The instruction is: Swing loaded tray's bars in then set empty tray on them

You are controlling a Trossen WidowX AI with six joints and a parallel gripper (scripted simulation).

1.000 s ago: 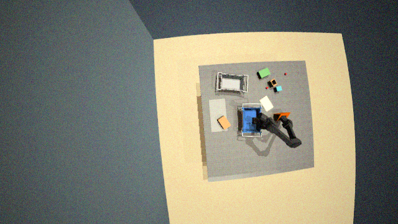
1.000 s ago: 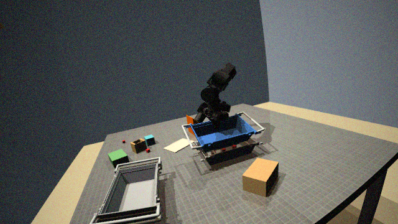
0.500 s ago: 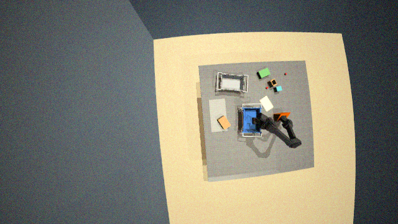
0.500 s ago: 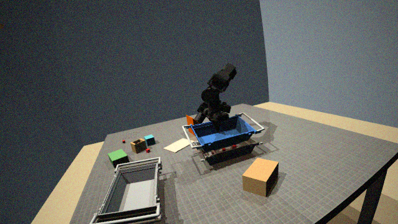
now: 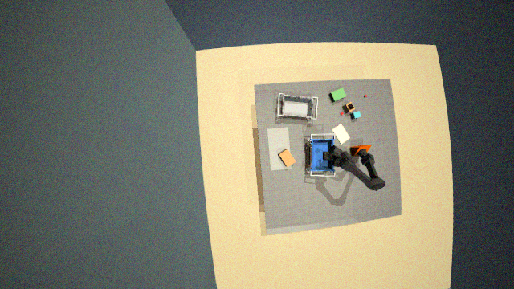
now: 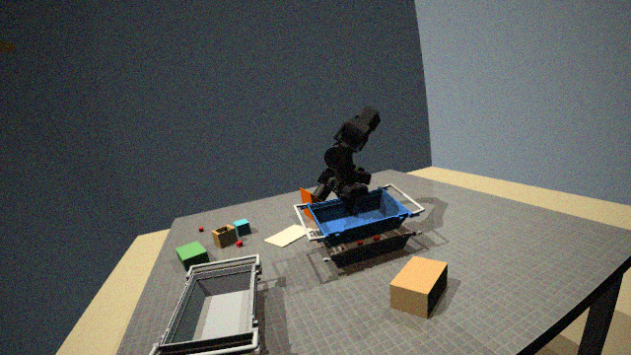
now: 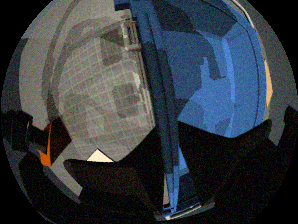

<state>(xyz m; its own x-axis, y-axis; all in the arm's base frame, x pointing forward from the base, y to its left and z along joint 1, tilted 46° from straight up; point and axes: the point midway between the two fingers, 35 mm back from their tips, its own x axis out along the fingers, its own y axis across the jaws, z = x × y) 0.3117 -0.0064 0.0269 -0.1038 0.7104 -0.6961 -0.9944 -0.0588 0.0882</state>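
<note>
The blue tray lies 70 mm ahead of my gripper tip and 20 mm above it. Also, from my gripper tip: cream card: 170 mm behind, 170 mm to the right, 100 mm below; then cyan cube: 300 mm behind, 330 mm to the right, 80 mm below; then small brown box: 240 mm behind, 400 mm to the right, 80 mm below.
</note>
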